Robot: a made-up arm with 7 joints. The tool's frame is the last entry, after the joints.
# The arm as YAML. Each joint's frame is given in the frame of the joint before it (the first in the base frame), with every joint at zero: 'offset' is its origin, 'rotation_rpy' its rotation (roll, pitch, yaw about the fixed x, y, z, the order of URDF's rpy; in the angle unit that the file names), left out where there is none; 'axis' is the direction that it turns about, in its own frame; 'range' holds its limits. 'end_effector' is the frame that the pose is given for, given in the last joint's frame.
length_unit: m
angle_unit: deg
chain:
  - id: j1
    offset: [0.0, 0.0, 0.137]
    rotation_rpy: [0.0, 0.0, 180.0]
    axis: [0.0, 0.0, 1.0]
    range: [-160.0, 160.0]
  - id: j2
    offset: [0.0, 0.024, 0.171]
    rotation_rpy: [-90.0, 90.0, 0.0]
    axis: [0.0, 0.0, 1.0]
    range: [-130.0, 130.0]
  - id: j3
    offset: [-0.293, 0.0, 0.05]
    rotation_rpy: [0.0, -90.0, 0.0]
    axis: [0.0, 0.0, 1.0]
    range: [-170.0, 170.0]
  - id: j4
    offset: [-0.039, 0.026, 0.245]
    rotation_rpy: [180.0, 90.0, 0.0]
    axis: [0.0, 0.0, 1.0]
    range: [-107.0, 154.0]
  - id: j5
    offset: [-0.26, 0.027, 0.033]
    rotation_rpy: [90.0, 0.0, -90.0]
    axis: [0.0, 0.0, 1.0]
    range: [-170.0, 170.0]
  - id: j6
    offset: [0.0, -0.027, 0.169]
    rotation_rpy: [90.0, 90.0, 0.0]
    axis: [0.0, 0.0, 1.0]
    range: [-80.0, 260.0]
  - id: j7
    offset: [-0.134, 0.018, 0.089]
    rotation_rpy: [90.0, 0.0, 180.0]
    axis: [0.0, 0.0, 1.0]
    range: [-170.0, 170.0]
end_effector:
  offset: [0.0, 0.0, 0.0]
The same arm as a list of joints. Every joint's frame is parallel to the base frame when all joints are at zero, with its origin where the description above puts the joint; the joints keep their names.
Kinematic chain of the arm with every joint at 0, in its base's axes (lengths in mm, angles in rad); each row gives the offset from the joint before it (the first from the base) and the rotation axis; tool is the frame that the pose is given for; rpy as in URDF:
j1: xyz 0 0 137 axis +z
j2: xyz 0 -24 171 axis -y
j3: xyz 0 -50 293 axis +z
j4: xyz 26 39 245 axis +y
j5: xyz -27 33 260 axis +z
j6: xyz 0 -27 169 axis -y
j7: xyz 18 -89 134 axis +x
tool: xyz 0 0 0 rpy 3.1416 -1.5708 0
Joint limits (rad, base to tool): -2.7925..2.7925 -2.2689..2.2689 -2.9671..2.9671 -1.8675..2.6878 -2.9671..2.9671 -1.3963..4.5379 -2.9671..2.9671

